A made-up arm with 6 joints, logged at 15 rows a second.
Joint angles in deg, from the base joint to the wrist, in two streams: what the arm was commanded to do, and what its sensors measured. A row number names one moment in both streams.
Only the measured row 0 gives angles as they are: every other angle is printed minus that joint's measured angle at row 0.
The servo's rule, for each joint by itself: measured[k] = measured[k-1] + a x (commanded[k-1-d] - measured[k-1]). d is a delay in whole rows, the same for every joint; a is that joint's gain. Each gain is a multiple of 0.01, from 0.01 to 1. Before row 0 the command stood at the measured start. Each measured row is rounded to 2 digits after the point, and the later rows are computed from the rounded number. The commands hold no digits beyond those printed.
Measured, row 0: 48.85 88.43 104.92 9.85 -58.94 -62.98
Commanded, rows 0 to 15: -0.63 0.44 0.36 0.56 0.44 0.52; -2.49 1.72 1.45 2.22 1.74 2.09; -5.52 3.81 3.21 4.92 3.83 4.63; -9.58 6.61 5.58 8.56 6.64 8.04; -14.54 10.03 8.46 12.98 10.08 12.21; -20.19 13.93 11.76 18.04 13.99 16.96; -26.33 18.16 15.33 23.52 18.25 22.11; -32.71 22.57 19.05 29.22 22.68 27.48; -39.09 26.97 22.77 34.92 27.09 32.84; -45.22 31.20 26.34 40.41 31.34 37.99; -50.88 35.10 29.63 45.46 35.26 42.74; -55.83 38.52 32.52 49.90 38.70 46.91; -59.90 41.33 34.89 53.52 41.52 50.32; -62.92 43.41 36.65 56.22 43.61 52.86; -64.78 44.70 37.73 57.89 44.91 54.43; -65.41 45.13 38.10 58.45 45.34 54.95
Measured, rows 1 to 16: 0.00 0.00 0.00 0.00 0.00 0.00; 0.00 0.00 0.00 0.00 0.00 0.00; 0.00 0.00 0.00 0.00 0.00 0.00; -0.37 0.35 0.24 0.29 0.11 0.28; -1.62 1.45 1.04 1.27 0.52 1.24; -3.92 3.34 2.47 3.13 1.35 3.04; -7.26 5.96 4.52 5.90 2.67 5.69; -11.56 9.22 7.12 9.51 4.52 9.15; -16.65 12.99 10.18 13.86 6.89 13.29; -22.36 17.13 13.58 18.79 9.73 17.96; -28.47 21.48 17.19 24.11 12.97 23.01; -34.74 25.87 20.87 29.62 16.50 28.22; -40.92 30.13 24.48 35.12 20.21 33.40; -46.80 34.11 27.88 40.39 23.97 38.35; -52.13 37.64 30.94 45.24 27.65 42.89; -56.71 40.59 33.55 49.46 31.12 46.83
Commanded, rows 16 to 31: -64.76 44.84 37.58 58.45 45.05 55.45; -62.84 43.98 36.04 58.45 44.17 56.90; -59.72 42.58 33.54 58.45 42.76 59.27; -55.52 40.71 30.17 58.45 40.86 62.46; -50.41 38.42 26.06 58.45 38.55 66.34; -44.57 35.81 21.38 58.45 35.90 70.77; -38.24 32.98 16.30 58.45 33.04 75.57; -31.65 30.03 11.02 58.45 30.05 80.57; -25.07 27.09 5.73 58.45 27.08 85.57; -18.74 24.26 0.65 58.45 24.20 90.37; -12.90 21.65 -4.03 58.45 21.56 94.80; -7.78 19.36 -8.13 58.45 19.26 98.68; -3.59 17.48 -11.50 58.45 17.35 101.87; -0.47 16.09 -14.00 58.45 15.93 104.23; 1.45 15.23 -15.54 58.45 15.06 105.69; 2.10 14.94 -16.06 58.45 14.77 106.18
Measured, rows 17 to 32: -60.37 42.85 35.60 52.91 34.24 50.03; -62.97 44.33 37.01 55.45 36.91 52.36; -64.41 44.97 37.73 56.98 39.02 53.73; -64.62 44.87 37.63 57.73 40.53 54.64; -63.57 44.16 36.58 58.10 41.44 55.84; -61.30 42.90 34.57 58.28 41.77 57.66; -57.89 41.15 31.67 58.37 41.54 60.20; -53.48 38.97 27.97 58.41 40.79 63.45; -48.22 36.44 23.62 58.43 39.57 67.33; -42.33 33.67 18.79 58.44 37.94 71.70; -36.03 30.76 13.66 58.45 35.97 76.40; -29.56 27.82 8.43 58.45 33.75 81.26; -23.18 24.97 3.30 58.45 31.36 86.09; -17.11 22.31 -1.54 58.45 28.91 90.71; -11.61 19.95 -5.89 58.45 26.50 94.93; -6.88 17.97 -9.59 58.45 24.21 98.61
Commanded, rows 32 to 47: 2.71 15.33 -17.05 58.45 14.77 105.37; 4.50 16.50 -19.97 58.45 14.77 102.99; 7.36 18.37 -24.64 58.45 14.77 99.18; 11.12 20.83 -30.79 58.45 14.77 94.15; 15.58 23.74 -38.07 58.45 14.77 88.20; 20.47 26.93 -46.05 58.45 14.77 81.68; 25.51 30.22 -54.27 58.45 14.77 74.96; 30.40 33.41 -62.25 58.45 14.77 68.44; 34.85 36.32 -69.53 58.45 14.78 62.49; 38.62 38.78 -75.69 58.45 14.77 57.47; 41.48 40.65 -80.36 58.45 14.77 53.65; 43.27 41.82 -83.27 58.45 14.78 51.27; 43.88 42.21 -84.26 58.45 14.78 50.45; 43.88 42.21 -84.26 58.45 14.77 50.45; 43.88 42.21 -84.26 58.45 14.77 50.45; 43.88 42.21 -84.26 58.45 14.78 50.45
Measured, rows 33 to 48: -3.10 16.47 -12.50 58.45 22.14 101.59; -0.42 15.48 -14.51 58.45 20.37 103.76; 1.07 15.05 -15.53 58.45 18.97 105.04; 2.04 15.27 -16.53 58.45 17.92 105.21; 3.49 16.25 -18.80 58.45 17.13 104.03; 5.77 17.95 -22.65 58.45 16.54 101.46; 8.93 20.25 -28.02 58.45 16.10 97.59; 12.85 23.04 -34.65 58.45 15.77 92.61; 17.35 26.15 -42.17 58.45 15.52 86.82; 22.16 29.41 -50.16 58.45 15.33 80.53; 27.02 32.61 -58.14 58.45 15.19 74.12; 31.64 35.58 -65.66 58.45 15.09 67.96; 35.76 38.14 -72.28 58.45 15.01 62.40; 39.13 40.15 -77.61 58.45 14.95 57.76; 41.57 41.49 -81.35 58.45 14.91 54.32; 42.93 42.07 -83.27 58.45 14.88 52.27
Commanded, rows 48 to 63: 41.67 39.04 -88.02 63.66 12.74 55.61; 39.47 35.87 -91.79 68.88 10.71 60.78; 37.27 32.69 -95.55 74.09 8.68 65.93; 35.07 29.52 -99.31 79.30 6.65 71.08; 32.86 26.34 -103.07 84.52 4.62 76.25; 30.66 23.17 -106.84 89.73 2.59 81.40; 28.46 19.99 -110.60 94.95 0.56 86.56; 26.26 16.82 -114.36 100.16 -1.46 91.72; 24.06 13.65 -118.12 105.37 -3.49 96.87; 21.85 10.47 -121.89 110.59 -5.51 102.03; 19.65 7.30 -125.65 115.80 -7.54 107.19; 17.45 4.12 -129.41 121.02 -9.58 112.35; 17.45 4.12 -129.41 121.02 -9.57 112.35; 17.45 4.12 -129.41 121.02 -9.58 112.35; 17.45 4.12 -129.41 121.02 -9.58 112.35; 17.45 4.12 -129.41 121.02 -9.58 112.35
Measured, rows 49 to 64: 43.49 42.18 -83.92 58.45 14.85 51.31; 43.72 42.20 -84.14 58.45 14.83 50.85; 43.81 42.21 -84.22 58.45 14.82 50.64; 42.55 39.67 -86.73 61.11 14.30 53.27; 40.73 36.63 -90.07 65.07 13.40 57.25; 38.69 33.48 -93.69 69.67 12.22 61.85; 36.55 30.31 -97.40 74.58 10.83 66.74; 34.37 27.13 -101.14 79.65 9.28 71.78; 32.18 23.96 -104.90 84.79 7.61 76.88; 29.99 20.78 -108.66 89.97 5.85 82.01; 27.79 17.61 -112.42 95.17 4.02 87.16; 25.59 14.44 -116.18 100.37 2.14 92.31; 23.38 11.26 -119.95 105.58 0.23 97.46; 21.18 8.09 -123.71 110.79 -1.71 102.62; 18.98 4.91 -127.47 116.01 -3.68 107.78; 18.08 4.28 -128.75 118.57 -5.15 110.20
